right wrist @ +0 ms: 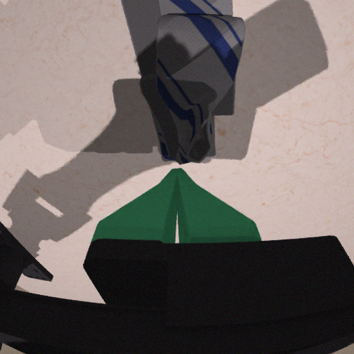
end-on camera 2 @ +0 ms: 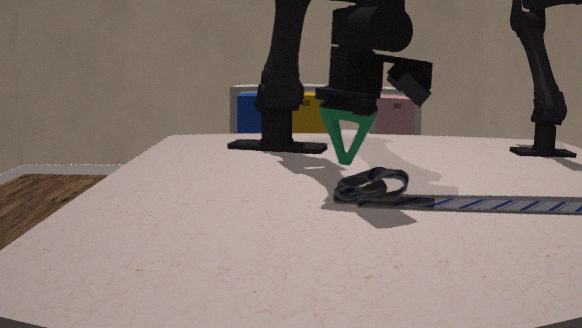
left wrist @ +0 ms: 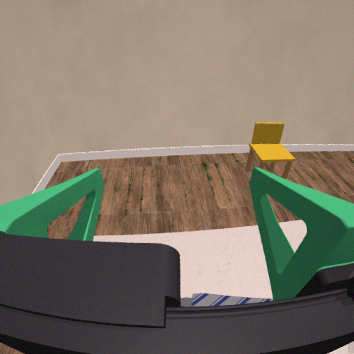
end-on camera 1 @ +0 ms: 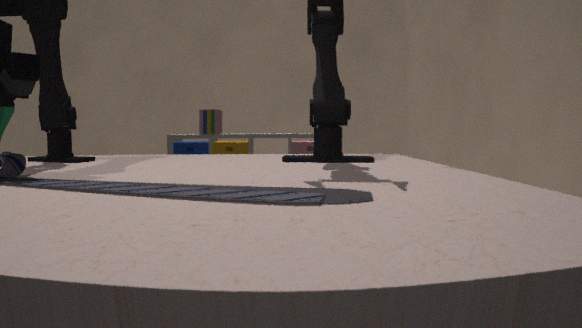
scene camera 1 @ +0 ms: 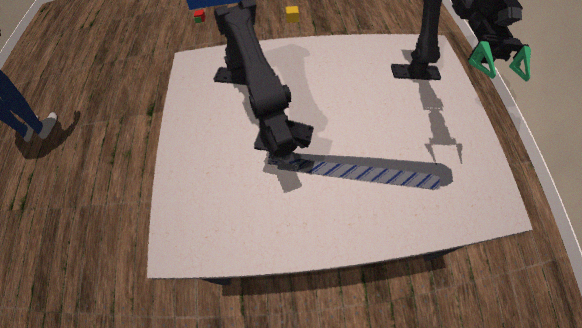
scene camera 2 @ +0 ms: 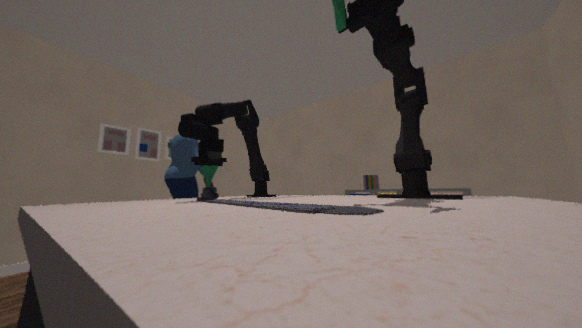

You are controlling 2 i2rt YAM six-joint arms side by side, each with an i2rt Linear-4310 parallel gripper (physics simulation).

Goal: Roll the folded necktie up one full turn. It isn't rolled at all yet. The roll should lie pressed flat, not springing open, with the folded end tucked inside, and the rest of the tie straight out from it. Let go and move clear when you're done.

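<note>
The grey tie with blue stripes [scene camera 1: 372,175] [scene camera 2: 300,206] [end-on camera 1: 200,192] [end-on camera 2: 500,204] lies straight and flat on the white table [scene camera 1: 320,230]. Its left end is curled into a loop [end-on camera 2: 350,187] [right wrist: 200,60] [end-on camera 1: 19,162] that stands up with a hollow centre in end-on camera 2. My right gripper [end-on camera 2: 346,162] [right wrist: 176,176] is shut and empty. Its tips are just above the loop's outer end, with a small gap in view. In scene camera 1 the right arm hides its fingers and most of the loop. My left gripper [scene camera 1: 510,78] [left wrist: 176,176] is open and empty, high at the table's right side.
Both arm bases stand at the table's far edge. A person stands on the floor left of the table. A shelf with coloured bins [end-on camera 1: 230,147] is behind the table, and a yellow chair [left wrist: 270,150] shows in the left wrist view.
</note>
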